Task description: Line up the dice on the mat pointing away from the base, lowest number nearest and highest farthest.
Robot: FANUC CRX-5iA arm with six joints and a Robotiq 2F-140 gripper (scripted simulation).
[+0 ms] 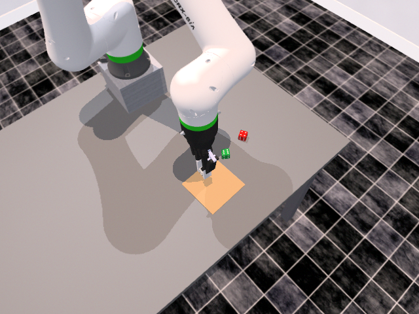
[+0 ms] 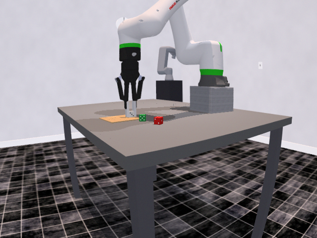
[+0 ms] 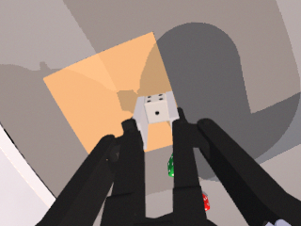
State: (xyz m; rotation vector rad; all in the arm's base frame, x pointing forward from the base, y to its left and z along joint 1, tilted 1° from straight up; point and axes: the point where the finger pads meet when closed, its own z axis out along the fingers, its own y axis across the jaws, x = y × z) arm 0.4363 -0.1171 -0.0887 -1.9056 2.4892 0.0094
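The white die lies 2 cm below my hand. Also, from my hand: red die: 1 cm ahead, 19 cm to the left, 3 cm below; green die: 1 cm ahead, 9 cm to the left, 3 cm below; mat: 5 cm ahead, 1 cm to the right, 4 cm below.
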